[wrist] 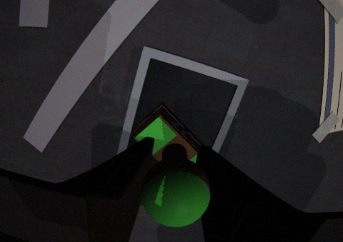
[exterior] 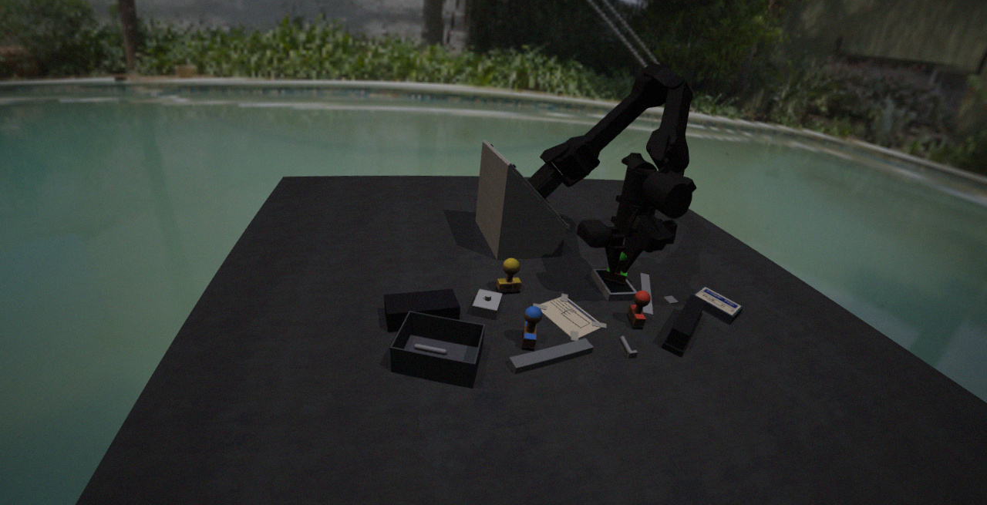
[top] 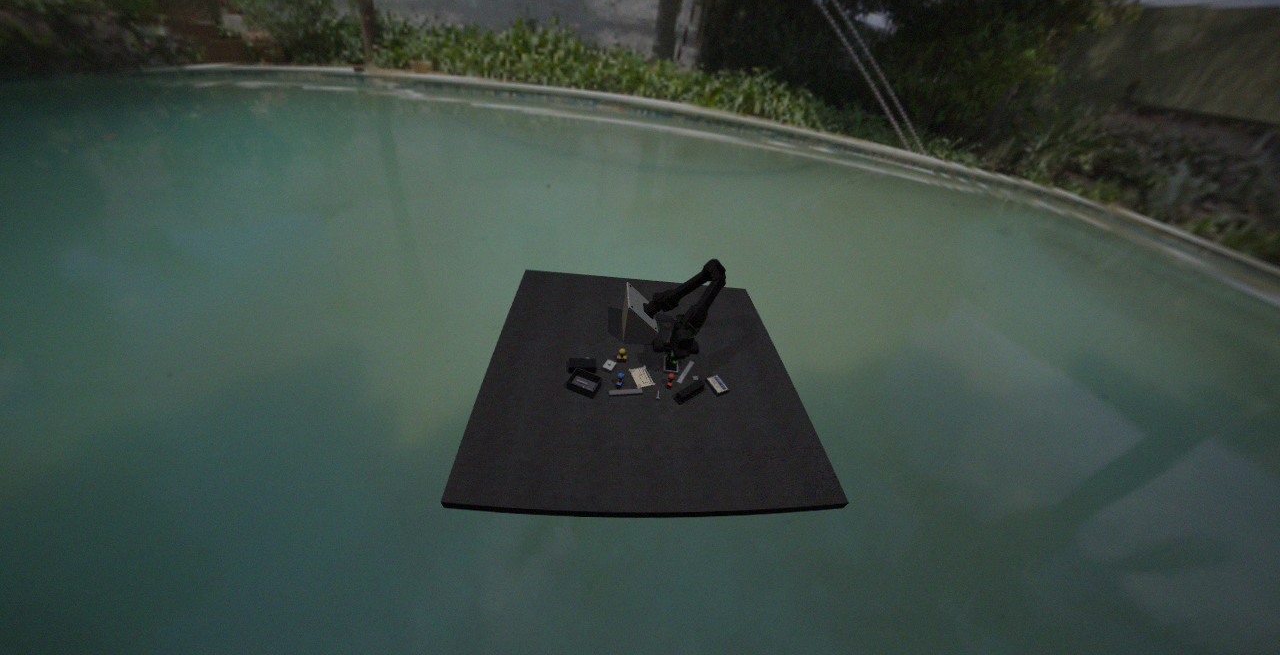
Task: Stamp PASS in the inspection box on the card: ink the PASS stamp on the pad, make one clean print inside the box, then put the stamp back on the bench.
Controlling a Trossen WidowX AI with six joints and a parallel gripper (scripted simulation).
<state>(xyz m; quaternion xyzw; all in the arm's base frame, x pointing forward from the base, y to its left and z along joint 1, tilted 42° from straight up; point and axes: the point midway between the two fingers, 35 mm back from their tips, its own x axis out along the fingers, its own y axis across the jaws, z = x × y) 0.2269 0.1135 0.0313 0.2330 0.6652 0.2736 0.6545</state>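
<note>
My gripper tip is now 30 mm above the ink pad. Round my gripper tip: strip: 20 mm ahead, 70 mm to the left, 40 mm below; then green stamp: right at my gripper tip; then red stamp: 100 mm ahead, 10 mm to the right, 20 mm below.
</note>
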